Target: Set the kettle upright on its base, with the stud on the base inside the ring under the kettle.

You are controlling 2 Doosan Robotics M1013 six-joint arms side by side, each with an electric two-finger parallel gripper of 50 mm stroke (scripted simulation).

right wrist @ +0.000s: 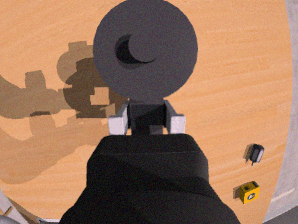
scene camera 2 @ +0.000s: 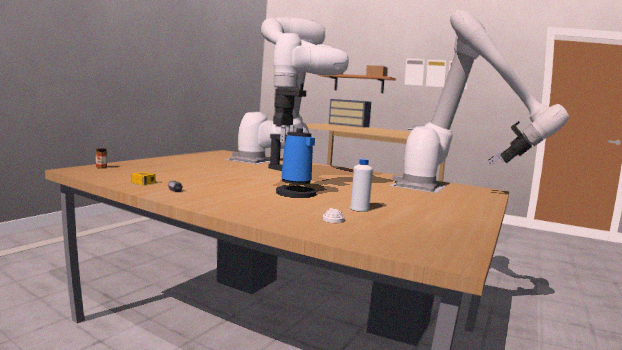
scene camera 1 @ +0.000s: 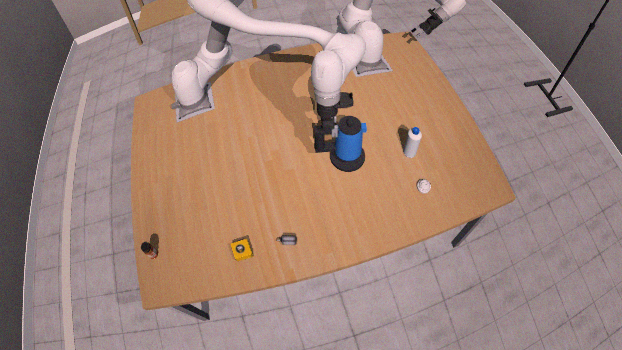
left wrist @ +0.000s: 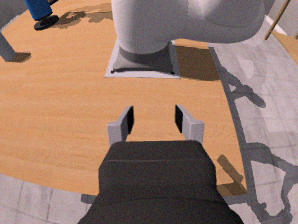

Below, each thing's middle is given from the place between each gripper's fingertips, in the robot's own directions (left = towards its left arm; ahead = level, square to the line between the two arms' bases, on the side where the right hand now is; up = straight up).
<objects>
I see the blue kettle [scene camera 2: 298, 150] 60 mm below my right hand, 30 mm to the left of it and 10 mm ahead of it. The rest, counted from my right hand: white bottle [scene camera 2: 362, 173] 350 mm to the left, 120 mm below, 60 mm ahead.
The white bottle lies 67 cm ahead of my left hand, 36 cm to the right of it and 8 cm below it. Round my left hand: blue kettle: 68 cm to the right, 61 cm ahead, 1 cm below.
</objects>
